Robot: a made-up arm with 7 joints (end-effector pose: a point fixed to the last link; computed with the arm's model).
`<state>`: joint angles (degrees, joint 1 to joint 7).
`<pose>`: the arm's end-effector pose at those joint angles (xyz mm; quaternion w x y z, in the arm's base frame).
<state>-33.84 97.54 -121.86 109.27 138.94 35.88 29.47</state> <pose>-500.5 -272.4 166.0 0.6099 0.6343 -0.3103 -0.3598</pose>
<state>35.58 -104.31 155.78 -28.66 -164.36 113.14 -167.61</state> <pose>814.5 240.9 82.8 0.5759 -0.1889 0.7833 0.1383</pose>
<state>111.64 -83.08 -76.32 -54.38 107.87 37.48 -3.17</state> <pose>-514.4 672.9 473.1 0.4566 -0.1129 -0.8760 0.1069</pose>
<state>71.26 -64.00 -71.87 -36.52 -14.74 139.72 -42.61</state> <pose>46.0 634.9 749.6 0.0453 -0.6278 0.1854 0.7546</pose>
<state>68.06 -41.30 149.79 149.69 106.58 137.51 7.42</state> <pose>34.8 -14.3 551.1 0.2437 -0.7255 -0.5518 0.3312</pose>
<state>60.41 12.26 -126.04 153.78 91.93 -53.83 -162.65</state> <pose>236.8 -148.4 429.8 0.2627 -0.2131 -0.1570 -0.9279</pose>
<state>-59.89 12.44 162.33 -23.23 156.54 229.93 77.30</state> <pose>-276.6 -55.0 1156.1 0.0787 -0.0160 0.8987 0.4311</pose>
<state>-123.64 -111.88 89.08 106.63 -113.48 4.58 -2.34</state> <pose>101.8 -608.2 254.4 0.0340 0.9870 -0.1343 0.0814</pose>
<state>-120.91 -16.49 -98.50 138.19 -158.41 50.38 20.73</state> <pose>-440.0 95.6 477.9 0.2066 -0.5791 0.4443 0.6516</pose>
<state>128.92 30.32 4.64 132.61 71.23 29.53 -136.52</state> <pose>-95.6 193.7 639.4 0.5231 0.4272 -0.7237 -0.1420</pose>
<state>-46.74 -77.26 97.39 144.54 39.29 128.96 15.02</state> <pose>261.5 -34.3 383.2 0.5672 -0.7088 0.4192 0.0124</pose>
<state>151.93 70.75 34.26 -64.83 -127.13 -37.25 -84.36</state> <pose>727.7 -87.0 171.7 0.8216 -0.3659 -0.4214 -0.1163</pose>
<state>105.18 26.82 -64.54 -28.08 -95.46 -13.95 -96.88</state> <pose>-64.8 -498.7 1077.4 0.3182 0.8938 0.0950 0.3013</pose>
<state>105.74 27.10 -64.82 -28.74 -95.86 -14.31 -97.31</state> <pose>-63.5 -502.4 1071.6 0.3112 0.8967 0.0956 0.2999</pose>
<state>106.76 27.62 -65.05 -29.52 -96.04 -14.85 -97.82</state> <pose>-57.4 -510.1 1062.8 0.2995 0.8995 0.1011 0.3016</pose>
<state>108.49 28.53 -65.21 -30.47 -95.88 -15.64 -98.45</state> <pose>-43.2 -523.4 1049.0 0.2807 0.9020 0.1138 0.3076</pose>
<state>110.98 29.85 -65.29 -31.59 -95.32 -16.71 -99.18</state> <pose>-19.4 -541.7 1029.8 0.2541 0.9034 0.1344 0.3182</pose>
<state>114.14 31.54 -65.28 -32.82 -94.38 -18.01 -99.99</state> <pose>14.5 -562.6 1005.5 0.2206 0.9027 0.1621 0.3320</pose>
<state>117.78 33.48 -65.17 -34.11 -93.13 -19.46 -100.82</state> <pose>56.9 -582.8 977.2 0.1819 0.8990 0.1945 0.3476</pose>
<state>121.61 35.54 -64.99 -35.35 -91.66 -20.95 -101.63</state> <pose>105.0 -599.3 947.0 0.1411 0.8921 0.2290 0.3632</pose>
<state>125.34 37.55 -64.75 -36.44 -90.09 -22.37 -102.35</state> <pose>154.5 -610.2 917.3 0.1012 0.8823 0.2625 0.3774</pose>
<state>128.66 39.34 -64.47 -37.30 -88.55 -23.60 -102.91</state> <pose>200.6 -615.5 890.7 0.0656 0.8711 0.2921 0.3894</pose>
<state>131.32 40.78 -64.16 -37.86 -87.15 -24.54 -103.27</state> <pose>239.1 -616.6 869.4 0.0371 0.8600 0.3159 0.3991</pose>
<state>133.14 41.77 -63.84 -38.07 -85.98 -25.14 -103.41</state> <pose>267.3 -615.6 855.3 0.0176 0.8505 0.3330 0.4067</pose>
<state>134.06 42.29 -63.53 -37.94 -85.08 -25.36 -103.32</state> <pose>283.9 -614.6 848.8 0.0078 0.8439 0.3429 0.4125</pose>
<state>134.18 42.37 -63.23 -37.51 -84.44 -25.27 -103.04</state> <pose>290.2 -614.1 849.3 0.0066 0.8401 0.3471 0.4169</pose>
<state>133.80 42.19 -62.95 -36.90 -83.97 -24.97 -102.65</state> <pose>289.8 -614.3 854.3 0.0110 0.8381 0.3474 0.4204</pose>
